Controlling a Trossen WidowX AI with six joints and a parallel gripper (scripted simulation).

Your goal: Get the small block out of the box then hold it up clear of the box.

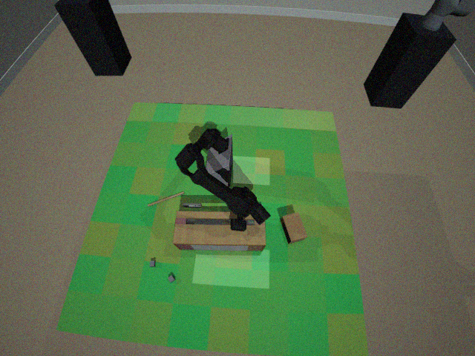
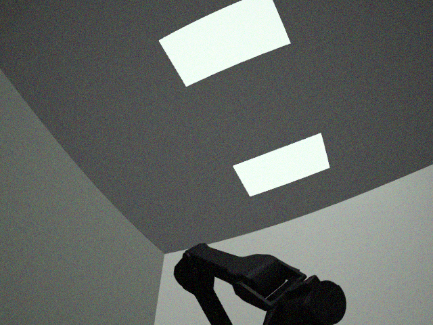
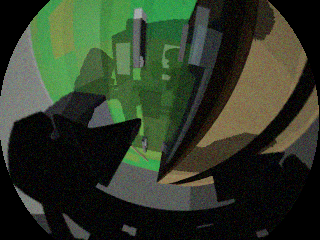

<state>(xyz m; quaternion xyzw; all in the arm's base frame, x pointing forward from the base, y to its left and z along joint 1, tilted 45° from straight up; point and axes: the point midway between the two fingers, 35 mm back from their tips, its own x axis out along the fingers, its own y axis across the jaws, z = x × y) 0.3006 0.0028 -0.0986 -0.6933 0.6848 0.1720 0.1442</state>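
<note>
My gripper tip is 5 cm to the left of the wooden box, 4 cm short of it and 2 cm above it. From my gripper tip the other things lie so: thin brown stick 35 cm to the right, 9 cm behind, 8 cm below; small brown box 29 cm to the left, 5 cm below, 3 cm ahead.
</note>
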